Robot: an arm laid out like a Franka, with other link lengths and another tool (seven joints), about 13 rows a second.
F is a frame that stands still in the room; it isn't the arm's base.
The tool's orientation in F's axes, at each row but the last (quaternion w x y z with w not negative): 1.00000, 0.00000, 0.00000, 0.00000; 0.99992, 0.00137, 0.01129, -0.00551; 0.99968, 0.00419, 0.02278, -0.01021; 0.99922, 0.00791, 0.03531, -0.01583; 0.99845, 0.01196, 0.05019, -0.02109; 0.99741, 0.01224, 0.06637, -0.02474
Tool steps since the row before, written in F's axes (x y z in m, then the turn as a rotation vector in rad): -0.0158, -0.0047, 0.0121, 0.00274, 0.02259, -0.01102; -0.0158, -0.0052, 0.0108, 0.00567, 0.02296, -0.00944; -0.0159, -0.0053, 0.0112, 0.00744, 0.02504, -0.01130; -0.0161, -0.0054, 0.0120, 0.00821, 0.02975, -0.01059; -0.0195, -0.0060, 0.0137, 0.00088, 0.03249, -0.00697; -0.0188, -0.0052, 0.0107, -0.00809, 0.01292, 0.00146
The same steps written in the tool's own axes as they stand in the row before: -0.0158, -0.0047, 0.0121, 0.00274, 0.02259, -0.01102; -0.0160, -0.0053, 0.0105, 0.00563, 0.02300, -0.00938; -0.0163, -0.0055, 0.0105, 0.00744, 0.02510, -0.01117; -0.0167, -0.0057, 0.0109, 0.00801, 0.02984, -0.01049; -0.0205, -0.0065, 0.0118, 0.00025, 0.03234, -0.00769; -0.0198, -0.0059, 0.0083, -0.00882, 0.01252, 0.00002
